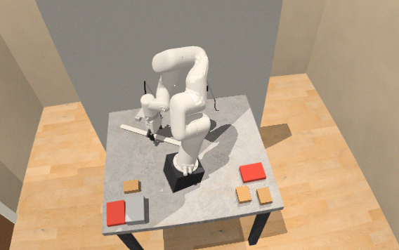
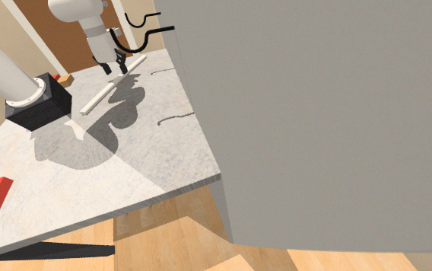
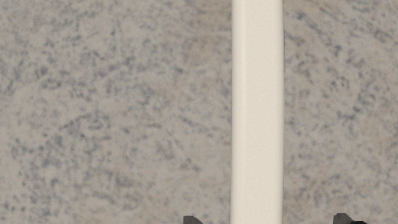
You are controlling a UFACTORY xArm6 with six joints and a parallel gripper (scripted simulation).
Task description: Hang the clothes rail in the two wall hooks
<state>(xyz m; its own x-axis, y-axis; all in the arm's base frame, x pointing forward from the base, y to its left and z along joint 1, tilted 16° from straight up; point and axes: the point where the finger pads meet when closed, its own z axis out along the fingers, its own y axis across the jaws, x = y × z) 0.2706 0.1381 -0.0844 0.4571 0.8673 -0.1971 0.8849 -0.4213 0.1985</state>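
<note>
My gripper is now 30 mm above the white clothes rail. Round my hand: grey block: 460 mm behind, 110 mm to the left, 10 mm below; then grey wall: 290 mm ahead, 140 mm to the right, 390 mm above.
</note>
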